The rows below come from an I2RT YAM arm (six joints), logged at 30 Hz.
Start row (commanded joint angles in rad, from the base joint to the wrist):
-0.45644, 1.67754, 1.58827, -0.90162, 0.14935, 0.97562
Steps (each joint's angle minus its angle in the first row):
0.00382, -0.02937, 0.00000, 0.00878, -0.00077, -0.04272
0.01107, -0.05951, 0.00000, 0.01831, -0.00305, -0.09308
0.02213, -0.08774, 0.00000, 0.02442, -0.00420, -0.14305
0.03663, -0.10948, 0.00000, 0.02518, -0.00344, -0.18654
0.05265, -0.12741, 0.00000, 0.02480, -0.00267, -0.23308
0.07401, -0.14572, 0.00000, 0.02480, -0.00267, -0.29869
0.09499, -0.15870, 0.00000, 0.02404, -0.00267, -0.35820
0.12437, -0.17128, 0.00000, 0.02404, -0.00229, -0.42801
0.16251, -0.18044, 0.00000, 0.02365, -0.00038, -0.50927
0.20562, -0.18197, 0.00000, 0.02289, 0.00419, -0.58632
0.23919, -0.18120, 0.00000, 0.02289, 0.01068, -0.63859
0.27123, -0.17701, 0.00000, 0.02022, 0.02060, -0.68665
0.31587, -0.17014, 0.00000, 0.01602, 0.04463, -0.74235
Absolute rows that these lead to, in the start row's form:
-0.45262, 1.64817, 1.58827, -0.89284, 0.14858, 0.93290
-0.44537, 1.61803, 1.58827, -0.88331, 0.14630, 0.88254
-0.43431, 1.58980, 1.58827, -0.87720, 0.14515, 0.83257
-0.41981, 1.56806, 1.58827, -0.87644, 0.14591, 0.78908
-0.40379, 1.55013, 1.58827, -0.87682, 0.14668, 0.74254
-0.38243, 1.53182, 1.58827, -0.87682, 0.14668, 0.67693
-0.36145, 1.51884, 1.58827, -0.87758, 0.14668, 0.61742
-0.33207, 1.50626, 1.58827, -0.87758, 0.14706, 0.54761
-0.29393, 1.49710, 1.58827, -0.87797, 0.14897, 0.46635
-0.25082, 1.49557, 1.58827, -0.87873, 0.15354, 0.38930
-0.21725, 1.49634, 1.58827, -0.87873, 0.16003, 0.33703
-0.18521, 1.50053, 1.58827, -0.88140, 0.16995, 0.28897
-0.14057, 1.50740, 1.58827, -0.88560, 0.19398, 0.23327

